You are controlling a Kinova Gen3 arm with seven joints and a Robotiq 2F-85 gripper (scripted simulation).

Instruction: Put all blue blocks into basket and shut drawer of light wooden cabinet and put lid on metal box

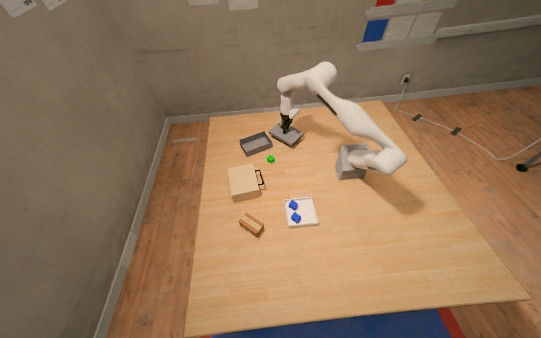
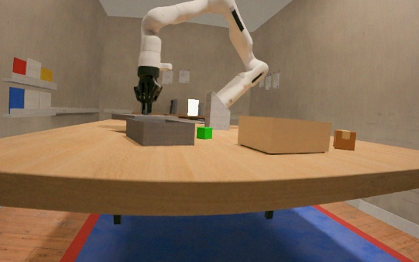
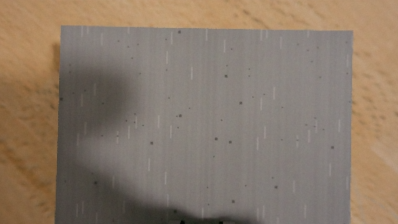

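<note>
The metal box is 210 mm ahead of my hand, 50 mm below it and 30 mm to the left of it. Also, from my hand: grey lid (30 mm below); then green block (170 mm to the left, 140 mm ahead, 60 mm below); then drawer (320 mm to the left, 300 mm ahead, 50 mm below).
</note>
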